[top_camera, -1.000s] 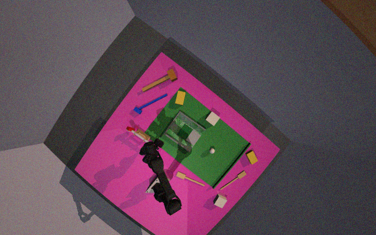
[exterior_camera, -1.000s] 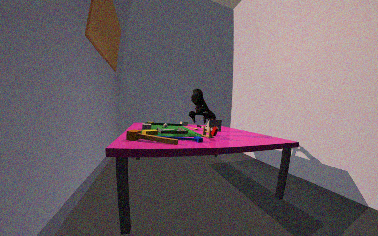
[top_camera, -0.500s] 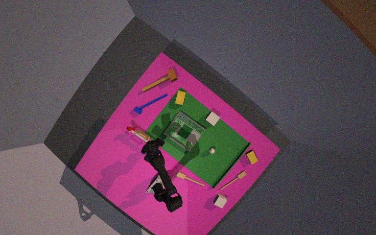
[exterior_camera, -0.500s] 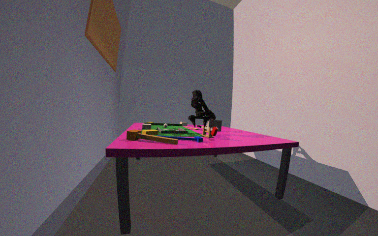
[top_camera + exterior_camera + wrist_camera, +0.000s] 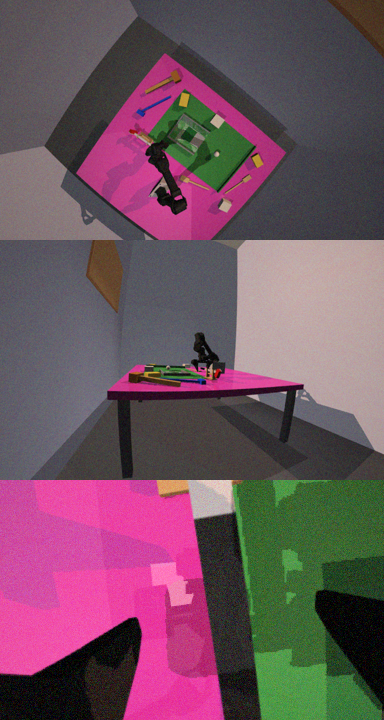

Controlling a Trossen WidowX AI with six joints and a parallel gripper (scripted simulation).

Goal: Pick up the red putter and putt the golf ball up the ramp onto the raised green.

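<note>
My gripper tip is 30 mm past the red putter, 110 mm to the right of it and 20 mm below it. From my gripper tip the other things lie so: green mat 260 mm ahead, 210 mm to the right, 40 mm below; then blue putter 200 mm ahead, 260 mm to the left, 20 mm below; then wooden stand 30 mm behind, 130 mm to the left.
</note>
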